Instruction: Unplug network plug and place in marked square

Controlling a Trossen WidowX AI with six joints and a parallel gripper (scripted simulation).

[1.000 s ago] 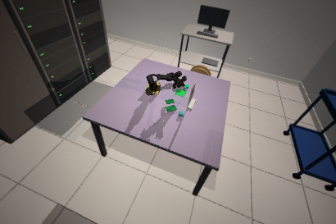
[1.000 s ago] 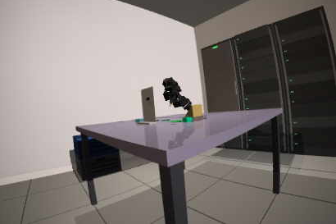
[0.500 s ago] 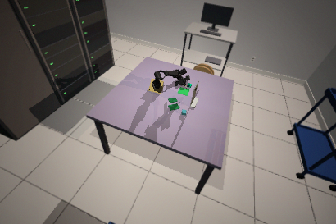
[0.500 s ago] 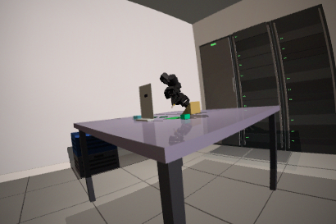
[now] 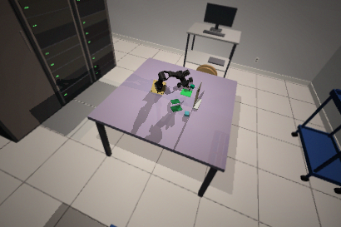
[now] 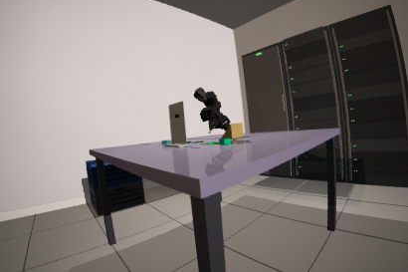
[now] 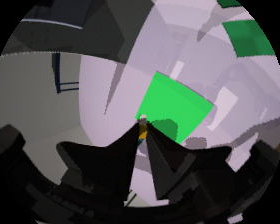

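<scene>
The green marked square lies 7 cm below my gripper tip and 1 cm behind it. From my gripper tip the other things lie so: white plug: right at my gripper tip; grey panel: 14 cm to the right, 13 cm ahead, 4 cm above; cyan block: 35 cm to the right, 7 cm ahead, 6 cm below.
</scene>
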